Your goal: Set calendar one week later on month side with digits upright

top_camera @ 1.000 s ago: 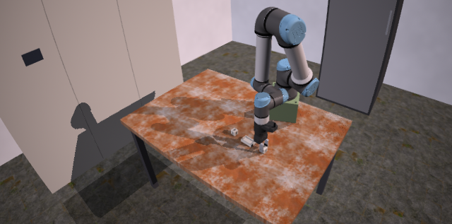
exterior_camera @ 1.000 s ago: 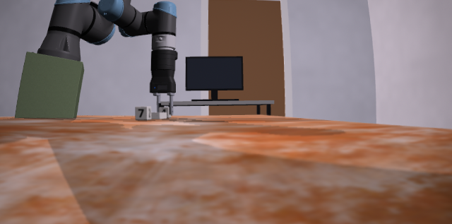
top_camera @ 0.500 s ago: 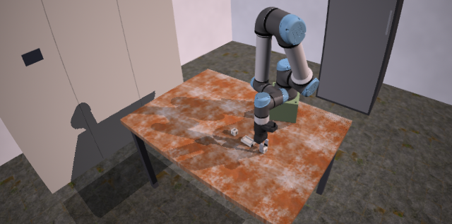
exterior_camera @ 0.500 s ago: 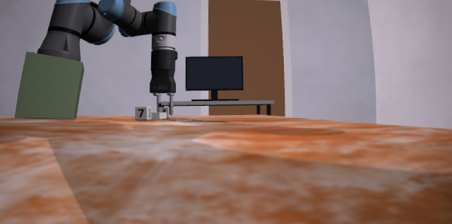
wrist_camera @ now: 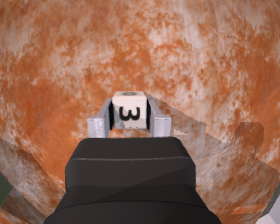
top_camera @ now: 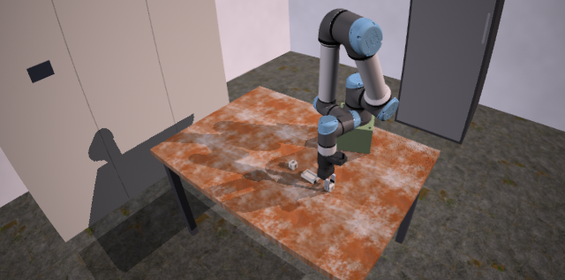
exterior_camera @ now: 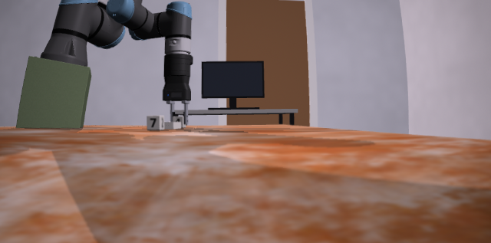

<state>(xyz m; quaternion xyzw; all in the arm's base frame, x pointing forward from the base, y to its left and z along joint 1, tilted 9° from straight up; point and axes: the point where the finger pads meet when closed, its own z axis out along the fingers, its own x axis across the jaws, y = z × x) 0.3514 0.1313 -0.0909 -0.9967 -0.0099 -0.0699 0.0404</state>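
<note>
Now: hand 11 cm to the left of the white tray, 2 cm above it and 1 cm short of it.
</note>
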